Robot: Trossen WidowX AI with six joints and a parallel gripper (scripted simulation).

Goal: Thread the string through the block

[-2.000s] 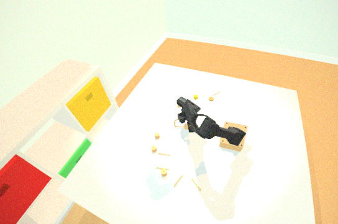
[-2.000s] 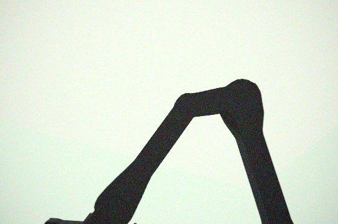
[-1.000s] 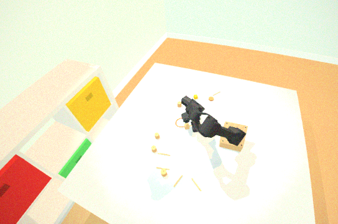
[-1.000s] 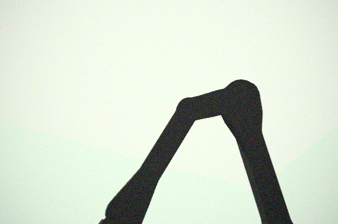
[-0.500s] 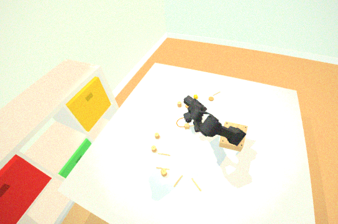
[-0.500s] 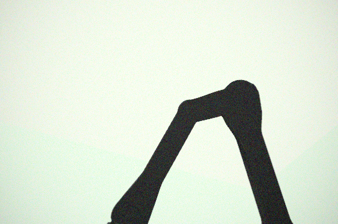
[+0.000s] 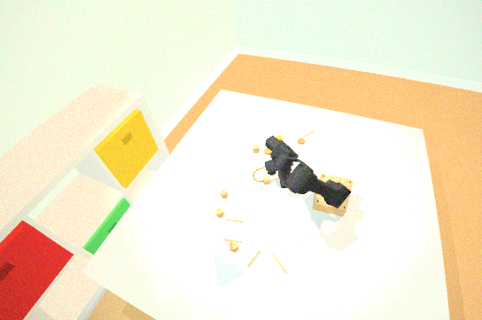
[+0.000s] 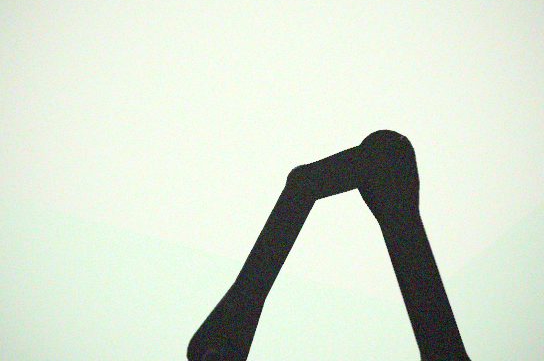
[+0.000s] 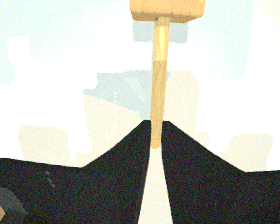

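Right now the square wooden block is 6 cm ahead of my gripper tip and 4 cm to the left of it. Also, from my gripper tip: thin wooden stick (4 cm ahead, 2 cm to the left); then round wooden button (14 cm to the right, 12 cm ahead, 1 cm below); then yellow piece (24 cm to the right, 10 cm ahead).
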